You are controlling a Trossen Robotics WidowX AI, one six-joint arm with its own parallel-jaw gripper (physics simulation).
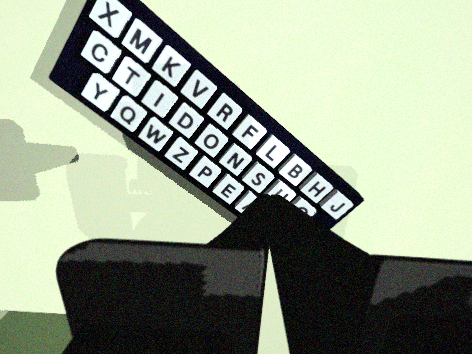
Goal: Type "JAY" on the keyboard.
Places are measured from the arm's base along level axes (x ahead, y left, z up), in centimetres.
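Pixels of known places: gripper, fingertip midpoint: (268, 204).
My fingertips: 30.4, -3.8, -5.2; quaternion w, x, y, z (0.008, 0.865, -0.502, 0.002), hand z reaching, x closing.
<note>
Ahead of a thing's pixels: the offset from my fingertips to its top centre, as dx, dy, dz. "spot": to the spot under its first point. Level surfaces: height alone.
A dark keyboard @(spot: -1.8, +12.2, -6.7) (67, 70) with white letter keys lies diagonally, running from the upper left to the right of centre. The J key @(-0.2, -6.2, -6.1) (340, 205) is at the right end of the top row and shows whole. The A key @(-3.4, -1.3, -6.1) (245, 204) at the end of the bottom row is mostly hidden by the fingers. The Y key @(-1.8, +10.1, -6.1) (99, 92) is at the left end of the bottom row. My gripper (268, 204) is shut and empty. Its tips appear over the lower right part of the keyboard, beside the A key, and cover parts of the U and G keys. Whether they touch it, I cannot tell.
The keyboard lies on a pale surface @(dz -7.9) (410, 100). Grey shadows of the arm fall on the surface at the left and around the keyboard's lower edge. A dark green area (32, 332) shows in the bottom left corner.
</note>
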